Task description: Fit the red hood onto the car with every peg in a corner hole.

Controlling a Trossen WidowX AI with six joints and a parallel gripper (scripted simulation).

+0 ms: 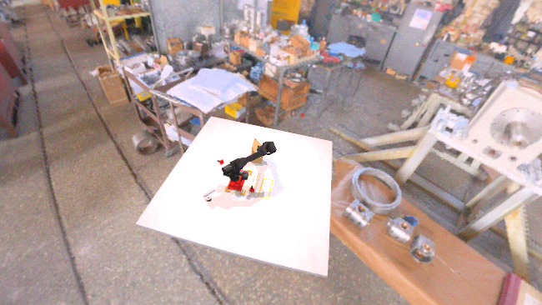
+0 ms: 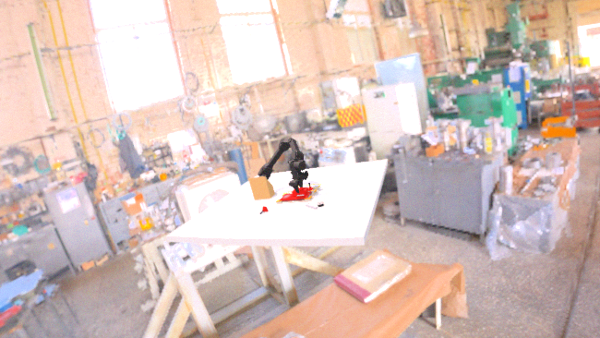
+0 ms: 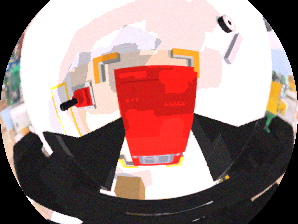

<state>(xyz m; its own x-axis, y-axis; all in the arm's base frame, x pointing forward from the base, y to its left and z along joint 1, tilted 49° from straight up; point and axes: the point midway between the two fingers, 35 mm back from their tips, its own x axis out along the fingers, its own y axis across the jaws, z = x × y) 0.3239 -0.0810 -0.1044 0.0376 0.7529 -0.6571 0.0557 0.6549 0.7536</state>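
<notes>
The red hood is 10 mm above my gripper tip. From my gripper tip the other things lie so: grey bar (180 mm to the right, 110 mm ahead, 40 mm below).
</notes>
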